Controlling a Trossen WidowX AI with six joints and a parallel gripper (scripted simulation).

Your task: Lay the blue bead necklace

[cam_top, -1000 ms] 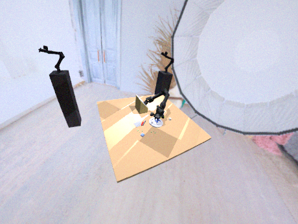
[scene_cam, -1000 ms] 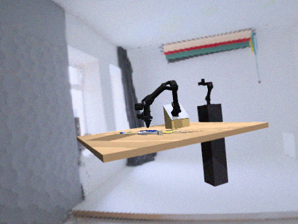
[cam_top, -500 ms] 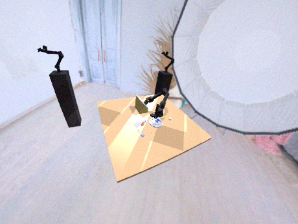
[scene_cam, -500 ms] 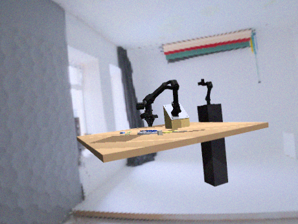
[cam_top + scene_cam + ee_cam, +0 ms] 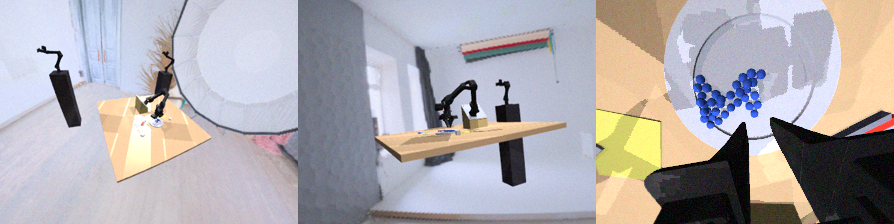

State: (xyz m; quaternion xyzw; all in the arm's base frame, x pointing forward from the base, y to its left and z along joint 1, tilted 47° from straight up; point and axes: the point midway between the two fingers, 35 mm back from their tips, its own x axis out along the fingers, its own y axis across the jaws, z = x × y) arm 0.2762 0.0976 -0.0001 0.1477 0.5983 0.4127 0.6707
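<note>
My gripper tip is now 30 mm short of the round bead board and 30 mm above it. The rest, counted from my gripper tip: yellow flat piece: 160 mm to the left, 100 mm behind, 40 mm below; red-and-grey object: 180 mm to the right, 40 mm below; white cylinder: 240 mm to the left, 30 mm below, 30 mm ahead.
</note>
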